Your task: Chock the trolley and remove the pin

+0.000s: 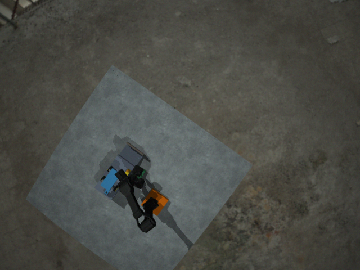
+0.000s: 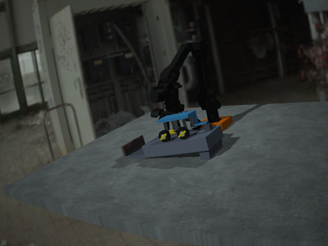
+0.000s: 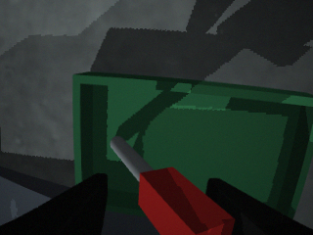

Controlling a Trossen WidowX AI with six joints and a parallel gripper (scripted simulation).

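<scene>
Now: gripper tip right at the stop pin. Round my gripper tip: brown end board (150 mm to the right, 100 mm ahead, 20 mm below); then blue-topped trolley (130 mm ahead, 100 mm to the left, 70 mm above); then yellow chock (60 mm ahead, 40 mm above, 20 mm to the left).
</scene>
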